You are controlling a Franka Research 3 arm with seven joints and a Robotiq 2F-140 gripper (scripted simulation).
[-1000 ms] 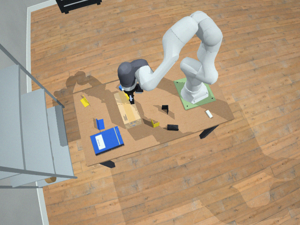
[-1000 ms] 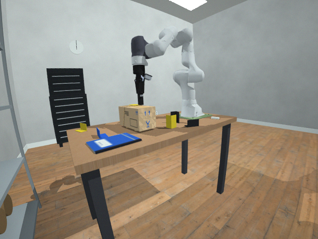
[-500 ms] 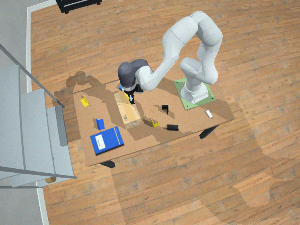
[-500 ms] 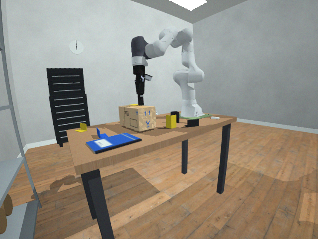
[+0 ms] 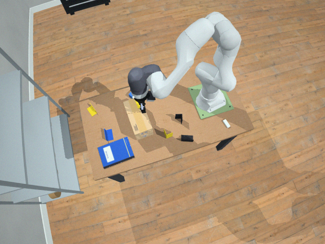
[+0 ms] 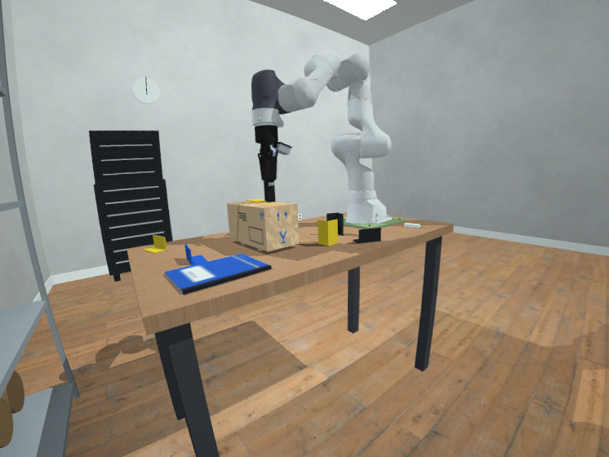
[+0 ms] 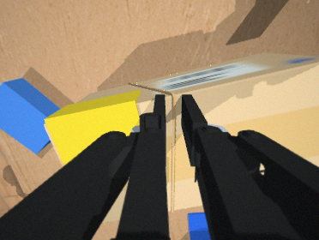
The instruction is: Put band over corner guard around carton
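My gripper is now 10 cm above the cardboard carton, 5 cm short of it and 1 cm to the right of it. From my hand the other things lie so: blue block: 21 cm to the right, 15 cm below, 1 cm ahead; then white block: 54 cm behind, 21 cm to the left, 17 cm below; then blue corner guard: 29 cm ahead, 16 cm below, 4 cm to the left.
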